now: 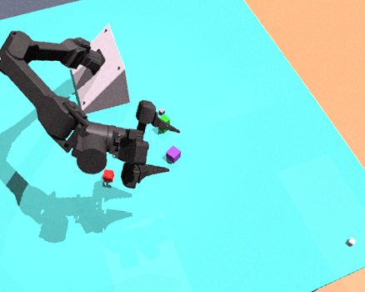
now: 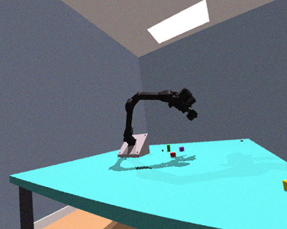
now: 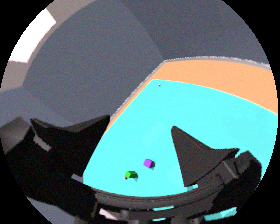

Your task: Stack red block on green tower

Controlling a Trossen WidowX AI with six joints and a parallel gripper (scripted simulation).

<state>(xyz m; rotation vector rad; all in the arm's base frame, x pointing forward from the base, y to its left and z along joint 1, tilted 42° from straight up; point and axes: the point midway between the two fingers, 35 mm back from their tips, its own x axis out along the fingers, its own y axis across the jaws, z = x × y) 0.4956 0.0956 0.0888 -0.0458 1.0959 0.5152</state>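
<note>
The red block is 25 cm below my gripper tip, 14 cm to the right of it and 14 cm behind it. The rest, counted from my gripper tip: yellow block 58 cm to the right, 25 cm below, 25 cm ahead; then purple block 25 cm below, 13 cm behind, 6 cm to the left.
</note>
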